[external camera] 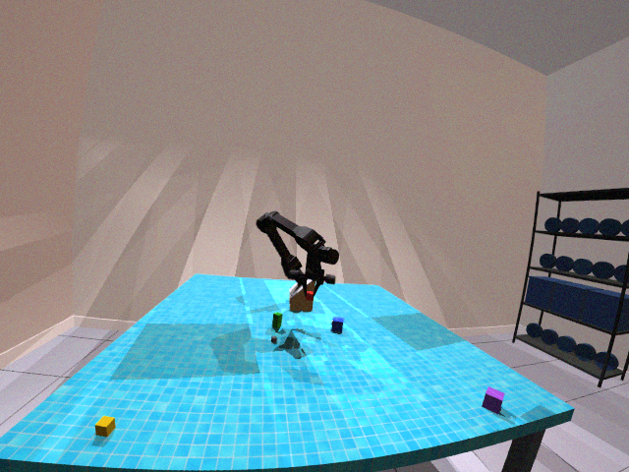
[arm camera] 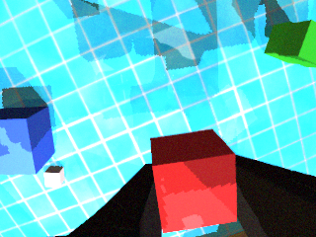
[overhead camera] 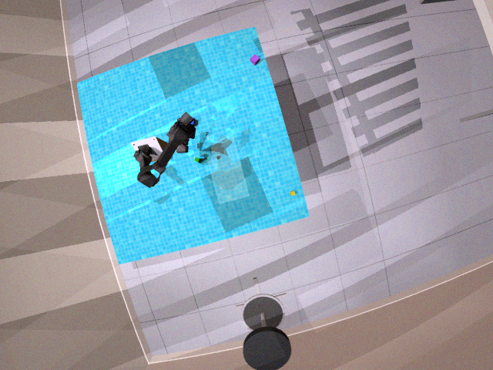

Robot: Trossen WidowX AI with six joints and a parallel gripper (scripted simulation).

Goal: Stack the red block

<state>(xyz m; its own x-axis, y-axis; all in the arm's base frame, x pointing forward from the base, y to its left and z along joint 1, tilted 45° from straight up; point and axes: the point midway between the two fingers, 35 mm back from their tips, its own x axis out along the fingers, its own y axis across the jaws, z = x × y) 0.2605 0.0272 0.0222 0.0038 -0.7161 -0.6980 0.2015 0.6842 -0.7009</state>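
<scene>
Now: the small dark item 14 cm ahead of my gripper tip, 13 cm to the right of it and 11 cm below it. From my gripper tip the other things lie so: blue block 2 cm ahead, 12 cm to the left, 10 cm below; red block 1 cm above; purple block 50 cm ahead, 44 cm to the left, 10 cm below.
</scene>
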